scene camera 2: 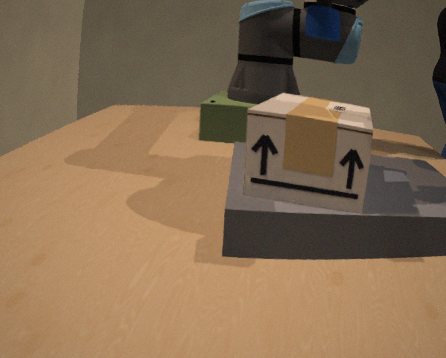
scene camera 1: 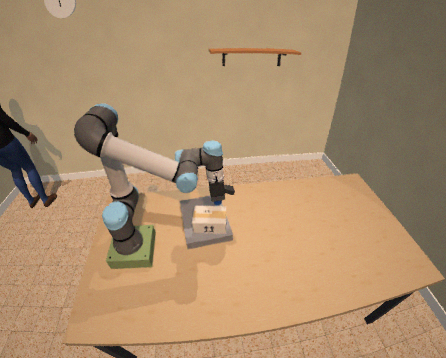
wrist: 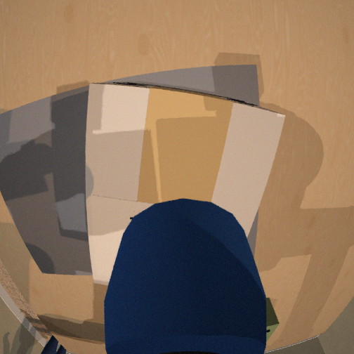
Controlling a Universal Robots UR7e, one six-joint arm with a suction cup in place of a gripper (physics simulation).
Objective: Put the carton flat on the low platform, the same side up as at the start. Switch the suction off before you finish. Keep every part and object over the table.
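Frame: origin at the arm's base, x down, y ahead, z right, level; millimetres.
Seen in the pictures: hand, tool point: (scene camera 2: 322, 37) (scene camera 1: 217, 202); arm's base, link origin: (scene camera 2: 264, 99) (scene camera 1: 128, 242).
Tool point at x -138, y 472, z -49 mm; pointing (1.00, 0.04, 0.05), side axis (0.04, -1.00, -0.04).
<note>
Pixels of each thing's top centre, then the offset from my tool point to it. Level surfaces: height alone.
- white carton, top centre: (scene camera 2: 321, 107) (scene camera 1: 209, 214) dx +80, dy -43, dz -8 mm
- low grey platform, top centre: (scene camera 2: 361, 176) (scene camera 1: 204, 216) dx +162, dy -66, dz -72 mm
- wooden table, surface height: dx +210 mm
A white carton (scene camera 1: 210, 226) (scene camera 2: 310, 150) (wrist: 185, 150) with tan tape sits flat on the low grey platform (scene camera 1: 210, 241) (scene camera 2: 330, 236) (wrist: 190, 78), turned a little against its edges. Its printed arrows point up in both scene views. In scene camera 2 it sits towards the platform's left end. My blue suction cup (scene camera 1: 218, 202) (scene camera 2: 322, 38) (wrist: 183, 202) is off and holds nothing. It hangs above the carton, with a visible gap between the cup and the carton's top in scene camera 2. In the wrist view the cup hides part of the carton's top.
The arm's green base block (scene camera 1: 146, 245) (scene camera 2: 222, 122) stands beside the platform. The wooden table (scene camera 1: 300, 250) (scene camera 2: 125, 300) extends around both. A person (scene camera 1: 20, 160) stands on the floor beyond the table, and an orange wall shelf (scene camera 1: 255, 51) is on the back wall.
</note>
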